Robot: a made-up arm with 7 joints. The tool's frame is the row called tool. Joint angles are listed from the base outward.
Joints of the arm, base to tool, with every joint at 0 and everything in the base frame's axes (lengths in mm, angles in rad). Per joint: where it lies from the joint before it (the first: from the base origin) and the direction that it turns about. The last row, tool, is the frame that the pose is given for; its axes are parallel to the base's.
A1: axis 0 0.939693 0.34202 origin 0 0 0
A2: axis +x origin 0 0 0
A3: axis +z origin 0 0 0
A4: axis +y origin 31.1 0 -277
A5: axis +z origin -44.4 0 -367
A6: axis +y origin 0 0 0
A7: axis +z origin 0 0 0
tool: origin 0 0 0
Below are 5 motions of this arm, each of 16 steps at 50 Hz.
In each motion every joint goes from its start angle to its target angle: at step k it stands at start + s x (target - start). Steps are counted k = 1, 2, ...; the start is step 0. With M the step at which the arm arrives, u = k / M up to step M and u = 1 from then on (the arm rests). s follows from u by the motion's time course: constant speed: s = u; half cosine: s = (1 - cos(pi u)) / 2; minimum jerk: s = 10 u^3 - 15 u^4 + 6 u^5.
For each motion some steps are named. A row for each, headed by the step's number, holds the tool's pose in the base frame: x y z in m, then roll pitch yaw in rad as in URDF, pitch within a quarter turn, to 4 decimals.
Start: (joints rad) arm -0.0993 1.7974 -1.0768 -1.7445 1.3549 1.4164 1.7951
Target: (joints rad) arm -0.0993 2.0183 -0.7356 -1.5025 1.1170 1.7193 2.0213
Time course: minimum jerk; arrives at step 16
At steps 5, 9, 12, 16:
5: 0.2462 0.3456 -0.2352 0.8106 -0.5109 1.4551
9: 0.2868 0.3907 -0.1481 0.7243 -0.8610 1.5771
12: 0.3073 0.4109 -0.0848 0.5682 -1.0737 1.7644
16: 0.3136 0.4164 -0.0603 0.4638 -1.1447 1.8818

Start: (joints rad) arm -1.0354 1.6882 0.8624 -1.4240 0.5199 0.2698 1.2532
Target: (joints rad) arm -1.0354 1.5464 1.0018 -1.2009 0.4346 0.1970 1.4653
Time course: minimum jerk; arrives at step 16
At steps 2, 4, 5, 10, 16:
2: -0.0434 0.2990 0.4472 -3.0198 0.1591 2.6649
4: -0.0410 0.3104 0.4438 -3.0044 0.1795 2.6399
5: -0.0388 0.3203 0.4406 -2.9913 0.1978 2.6184
10: -0.0165 0.3887 0.4112 -2.9089 0.3355 2.4720
16: -0.0013 0.4210 0.3922 -2.8742 0.4097 2.4019

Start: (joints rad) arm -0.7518 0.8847 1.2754 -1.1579 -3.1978 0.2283 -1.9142
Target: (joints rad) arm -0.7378 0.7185 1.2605 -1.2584 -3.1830 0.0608 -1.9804
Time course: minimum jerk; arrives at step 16
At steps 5, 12, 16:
5: 0.2382 0.5218 0.0793 -2.3528 0.1538 2.9536
12: 0.2654 0.5003 0.0475 -2.2153 0.0913 2.9015
16: 0.2690 0.4969 0.0430 -2.1957 0.0825 2.8928

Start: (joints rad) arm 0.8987 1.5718 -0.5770 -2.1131 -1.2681 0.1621 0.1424
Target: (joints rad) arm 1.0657 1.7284 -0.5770 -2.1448 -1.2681 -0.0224 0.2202
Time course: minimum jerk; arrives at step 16
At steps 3, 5, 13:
3: 0.0082 0.1796 -0.3447 0.4607 0.0990 -2.4181
5: 0.0009 0.1824 -0.3422 0.4340 0.0596 -2.4295
13: -0.0397 0.1968 -0.3244 0.2780 -0.1816 -2.4669

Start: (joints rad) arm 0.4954 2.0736 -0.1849 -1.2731 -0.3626 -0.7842 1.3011
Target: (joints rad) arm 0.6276 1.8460 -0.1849 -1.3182 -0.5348 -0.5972 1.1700
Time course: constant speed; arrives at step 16
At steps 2, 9, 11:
2: 0.3099 0.4696 -0.0319 0.4091 -0.3113 -1.0649
9: 0.2773 0.4790 -0.0877 0.4048 -0.2647 -1.0641
11: 0.2671 0.4806 -0.1031 0.4036 -0.2512 -1.0647

